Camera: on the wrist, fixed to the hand. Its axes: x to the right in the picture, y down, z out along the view.
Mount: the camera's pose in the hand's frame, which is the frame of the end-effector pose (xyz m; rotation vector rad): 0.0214 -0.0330 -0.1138 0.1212 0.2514 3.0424
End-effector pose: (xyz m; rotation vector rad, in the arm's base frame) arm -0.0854 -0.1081 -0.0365 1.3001 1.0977 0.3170
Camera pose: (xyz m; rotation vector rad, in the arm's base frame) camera -0.1765 -0.0335 -0.0617 -1.4731 1.3879 -1.9257
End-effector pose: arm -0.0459 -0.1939 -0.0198 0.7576 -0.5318 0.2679
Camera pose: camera 0.0266 -0.1352 -0.0959 0.6393 0.8822 -2.7681
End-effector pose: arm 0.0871 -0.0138 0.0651 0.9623 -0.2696 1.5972
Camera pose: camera 0.0686 0.0841 -0.0026 0.2945 0.7693 -1.4762
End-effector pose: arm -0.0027 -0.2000 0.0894 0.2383 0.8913 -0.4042
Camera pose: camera -0.0852 -0.1933 0.0020 1.3496 -0.0866 2.4031
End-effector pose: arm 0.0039 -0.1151 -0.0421 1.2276 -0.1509 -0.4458
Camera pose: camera 0.0546 -0.0330 -0.1141 0.0090 -1.4184 2.2866
